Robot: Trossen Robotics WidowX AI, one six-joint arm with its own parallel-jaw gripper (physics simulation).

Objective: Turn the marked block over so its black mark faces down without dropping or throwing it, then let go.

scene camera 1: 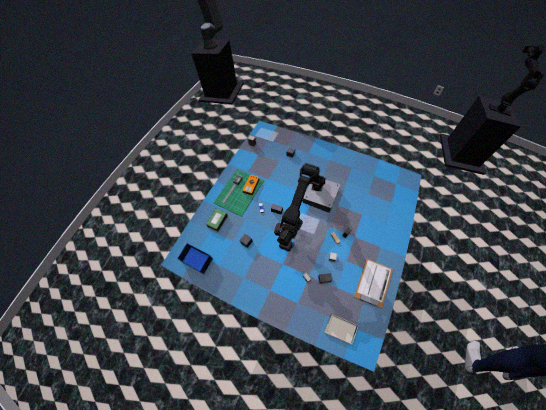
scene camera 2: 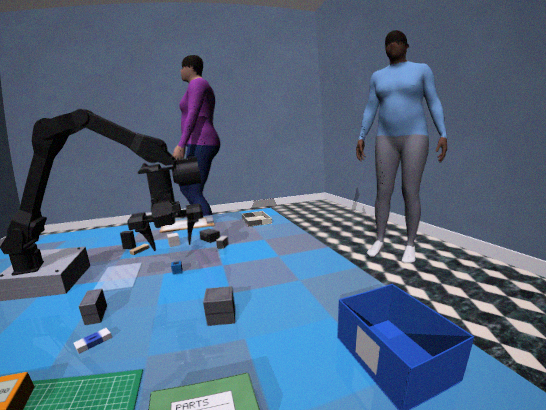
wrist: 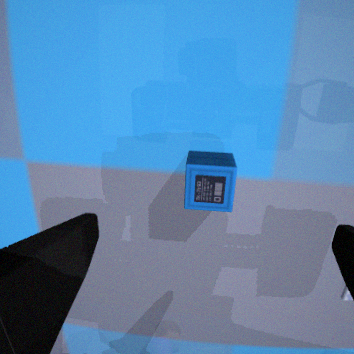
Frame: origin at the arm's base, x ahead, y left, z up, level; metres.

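Where they show: gripper, fingertip midpoint: (scene camera 1: 291, 240) (scene camera 2: 172, 247) (wrist: 216, 231); arm's base, link origin: (scene camera 1: 317, 186) (scene camera 2: 28, 268).
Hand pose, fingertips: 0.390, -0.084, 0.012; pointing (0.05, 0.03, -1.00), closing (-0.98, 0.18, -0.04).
Each offset is from my fingertips to the top centre of the thing, as dx, dy, dz. Level surfaces: height alone.
A small blue block @(+0.003, +0.004, -0.046) (scene camera 2: 176, 267) (wrist: 209, 187) stands on the patchwork mat @(dz -0.073) (scene camera 2: 250, 295). In the wrist view its upward face carries a square dark label with white print; its underside is hidden. My gripper (scene camera 1: 285, 240) (scene camera 2: 172, 247) (wrist: 216, 231) is open and empty, pointing down. Its fingertips are wide apart and above the block, with the block between and below them, touching neither. The block does not show in scene camera 1's view, where the arm covers that spot.
Two dark grey blocks @(-0.196, -0.131, -0.028) (scene camera 1: 277, 209) @(+0.047, -0.255, -0.021) (scene camera 2: 219, 306) and a white-and-blue piece @(-0.190, -0.231, -0.061) (scene camera 1: 261, 208) (scene camera 2: 93, 340) lie nearby. A blue bin @(+0.227, -0.507, +0.002) (scene camera 1: 209, 266) (scene camera 2: 440, 352), green PARTS box @(-0.042, -0.475, -0.033) (scene camera 1: 217, 219) (scene camera 2: 205, 387), wooden piece @(-0.094, +0.249, -0.059) (scene camera 1: 335, 238) (scene camera 2: 140, 249) and white cube @(+0.027, +0.249, -0.035) (scene camera 1: 333, 256) (scene camera 2: 173, 239) are around.
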